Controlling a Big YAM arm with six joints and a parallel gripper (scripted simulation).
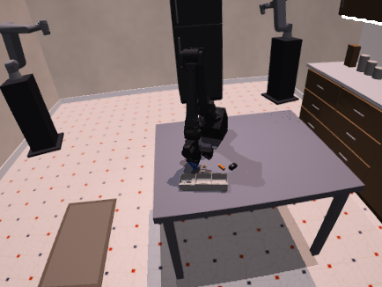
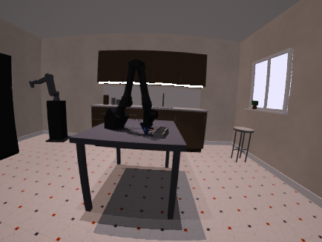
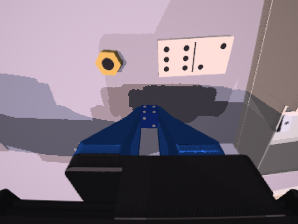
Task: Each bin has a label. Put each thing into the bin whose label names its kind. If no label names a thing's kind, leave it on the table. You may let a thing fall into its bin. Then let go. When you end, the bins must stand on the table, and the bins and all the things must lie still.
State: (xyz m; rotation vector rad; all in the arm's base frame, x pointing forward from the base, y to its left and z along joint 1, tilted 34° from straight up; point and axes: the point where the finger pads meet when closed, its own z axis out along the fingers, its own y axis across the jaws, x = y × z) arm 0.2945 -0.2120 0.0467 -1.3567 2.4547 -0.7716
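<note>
The blue die lies right at my hand. From my hand the other things lie so: white domino: 60 mm ahead, 20 mm to the left; then small brass nut: 60 mm to the left, 10 mm below, 10 mm ahead; then orange cylinder: 140 mm to the left, 60 mm ahead.
</note>
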